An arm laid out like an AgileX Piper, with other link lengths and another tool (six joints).
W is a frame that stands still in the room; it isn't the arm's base.
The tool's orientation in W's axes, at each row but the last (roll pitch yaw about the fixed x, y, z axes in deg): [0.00, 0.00, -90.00]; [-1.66, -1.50, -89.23]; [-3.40, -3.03, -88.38]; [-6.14, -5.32, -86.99]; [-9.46, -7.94, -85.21]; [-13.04, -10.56, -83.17]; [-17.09, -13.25, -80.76]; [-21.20, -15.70, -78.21]
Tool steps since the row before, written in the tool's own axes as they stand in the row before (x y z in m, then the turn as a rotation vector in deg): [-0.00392, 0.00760, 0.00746, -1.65, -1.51, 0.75]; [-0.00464, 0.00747, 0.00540, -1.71, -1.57, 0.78]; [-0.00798, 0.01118, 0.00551, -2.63, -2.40, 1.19]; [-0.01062, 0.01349, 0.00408, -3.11, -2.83, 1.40]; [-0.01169, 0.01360, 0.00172, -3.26, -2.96, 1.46]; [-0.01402, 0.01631, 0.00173, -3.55, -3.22, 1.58]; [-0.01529, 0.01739, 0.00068, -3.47, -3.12, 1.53]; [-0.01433, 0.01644, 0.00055, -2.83, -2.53, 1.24]
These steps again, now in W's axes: [0.00760, 0.00392, 0.00746, -1.51, 1.65, 0.75]; [0.00756, 0.00488, 0.00506, -1.57, 1.71, 0.78]; [0.01125, 0.00855, 0.00441, -2.40, 2.63, 1.19]; [0.01326, 0.01153, 0.00162, -2.83, 3.11, 1.40]; [0.01269, 0.01261, -0.00215, -2.96, 3.26, 1.46]; [0.01457, 0.01526, -0.00453, -3.23, 3.55, 1.58]; [0.01438, 0.01638, -0.00785, -3.13, 3.47, 1.52]; [0.01268, 0.01524, -0.00911, -2.54, 2.83, 1.23]
